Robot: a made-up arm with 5 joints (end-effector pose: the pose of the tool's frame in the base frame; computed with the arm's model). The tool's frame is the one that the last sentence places. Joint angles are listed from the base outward.
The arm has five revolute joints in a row. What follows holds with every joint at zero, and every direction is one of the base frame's.
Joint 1 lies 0.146 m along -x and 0.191 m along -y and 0.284 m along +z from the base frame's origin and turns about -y.
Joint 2 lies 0.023 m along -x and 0.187 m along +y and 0.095 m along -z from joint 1 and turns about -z.
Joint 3 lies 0.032 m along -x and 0.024 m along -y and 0.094 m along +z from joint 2 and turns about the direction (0.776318, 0.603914, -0.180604).
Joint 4 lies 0.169 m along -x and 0.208 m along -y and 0.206 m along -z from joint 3 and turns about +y.
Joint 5 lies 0.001 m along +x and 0.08 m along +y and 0.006 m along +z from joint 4 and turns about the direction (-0.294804, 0.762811, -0.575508).
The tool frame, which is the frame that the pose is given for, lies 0.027 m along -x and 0.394 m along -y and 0.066 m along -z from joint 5; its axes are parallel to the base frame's.
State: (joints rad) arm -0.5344 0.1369 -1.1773 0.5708 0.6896
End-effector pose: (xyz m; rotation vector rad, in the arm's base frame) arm -0.3383 -0.4346 0.6589 -1.2254 0.6636 -0.5182
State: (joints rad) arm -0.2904 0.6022 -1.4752 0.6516 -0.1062
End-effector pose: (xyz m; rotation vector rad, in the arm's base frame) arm -0.4550 -0.4025 0.7098 -1.2546 0.2432 -0.3607
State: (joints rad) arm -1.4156 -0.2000 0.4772 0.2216 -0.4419
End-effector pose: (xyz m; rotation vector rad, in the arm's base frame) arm -0.6103 -0.4179 0.4300 0.6684 1.5417 -0.1370
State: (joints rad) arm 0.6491 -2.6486 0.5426 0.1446 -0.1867
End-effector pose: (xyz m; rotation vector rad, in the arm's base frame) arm 0.4587 0.1582 0.2411 -0.9946 0.4892 2.2475
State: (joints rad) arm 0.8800 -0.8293 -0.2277 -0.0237 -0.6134
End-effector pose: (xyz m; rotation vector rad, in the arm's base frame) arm 0.2662 -0.3698 0.4504 -0.3382 -1.3231 1.3330
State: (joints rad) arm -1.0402 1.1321 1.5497 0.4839 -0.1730
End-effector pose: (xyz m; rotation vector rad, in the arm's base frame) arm -0.4916 0.5420 0.4274 1.2930 0.8902 -1.7423
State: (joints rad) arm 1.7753 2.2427 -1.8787 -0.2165 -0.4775
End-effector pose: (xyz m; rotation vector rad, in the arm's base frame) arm -0.5856 0.2312 -0.0385 -0.7086 -0.5934 -1.6251
